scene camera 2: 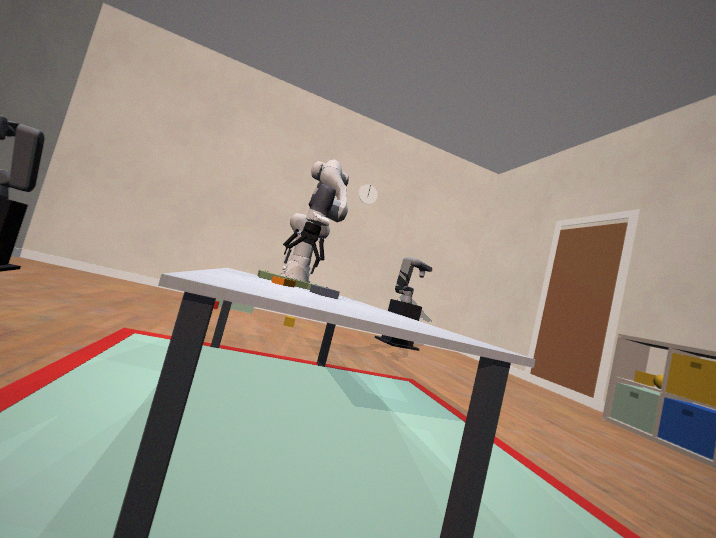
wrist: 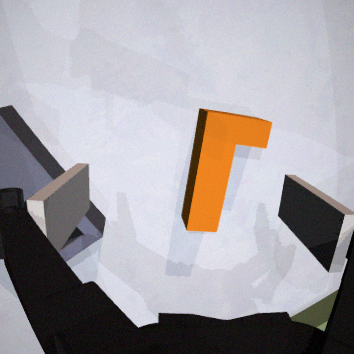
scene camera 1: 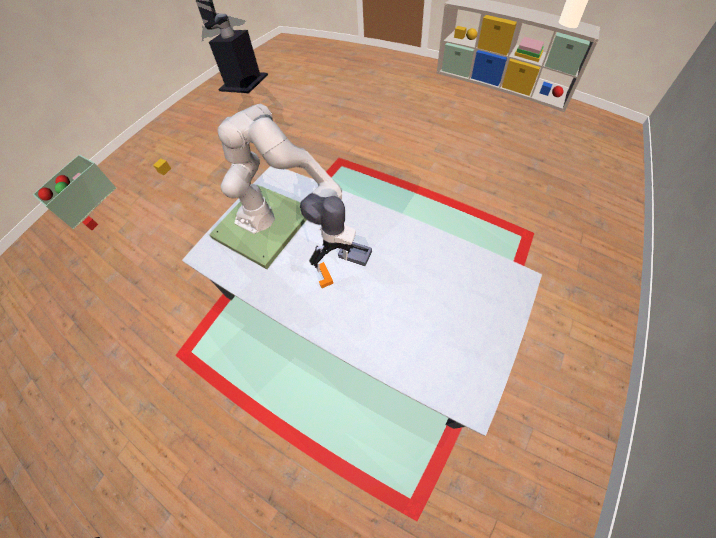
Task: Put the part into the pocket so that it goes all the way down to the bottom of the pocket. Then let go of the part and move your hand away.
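The orange L-shaped part [scene camera 1: 326, 273] [scene camera 2: 278, 281] [wrist: 210, 175] lies flat on the white table [scene camera 1: 434, 323]. The dark grey block with the pocket [scene camera 1: 363, 262] [scene camera 2: 325, 292] [wrist: 36, 147] sits beside it, apart from the part; in the wrist view it is at the left edge, partly hidden by a finger. My gripper [scene camera 1: 331, 259] [scene camera 2: 299, 271] [wrist: 187, 190] is wide open and empty, above the table. In the wrist view the part shows between the two spread fingers, its long leg running roughly up and down and its short leg pointing right at the top.
The green base plate [scene camera 1: 274, 245] [wrist: 320, 312] under the arm is near the part. Away from the table stand a shelf unit [scene camera 1: 520, 15], a green bin [scene camera 1: 86, 193] with balls and a black pedestal [scene camera 1: 234, 60].
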